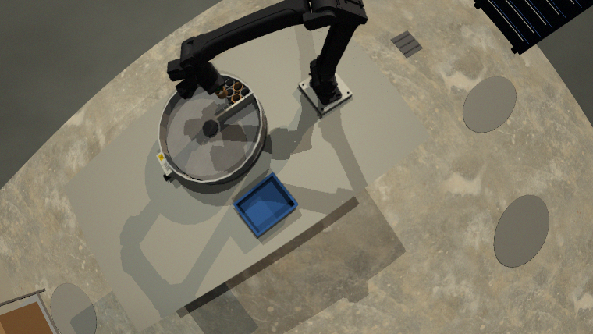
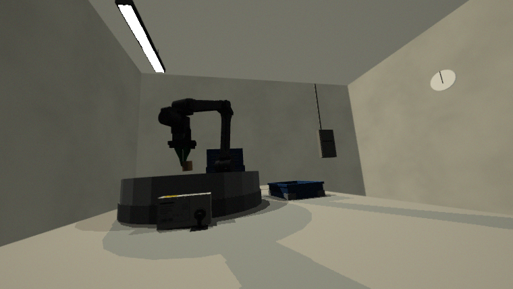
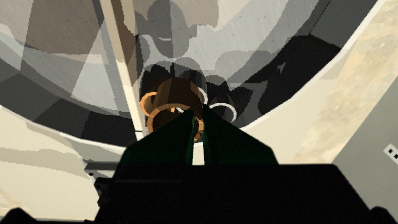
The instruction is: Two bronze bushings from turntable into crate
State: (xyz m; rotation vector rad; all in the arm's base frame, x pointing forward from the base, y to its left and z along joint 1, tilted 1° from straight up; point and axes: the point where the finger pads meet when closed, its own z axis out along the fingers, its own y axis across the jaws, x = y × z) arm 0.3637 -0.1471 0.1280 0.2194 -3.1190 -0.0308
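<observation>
My gripper is now 40 mm short of the blue crate, 440 mm to the right of it and 130 mm above it. From my hand the other things lie so: turntable 100 mm ahead, 80 mm to the left, 100 mm below.
</observation>
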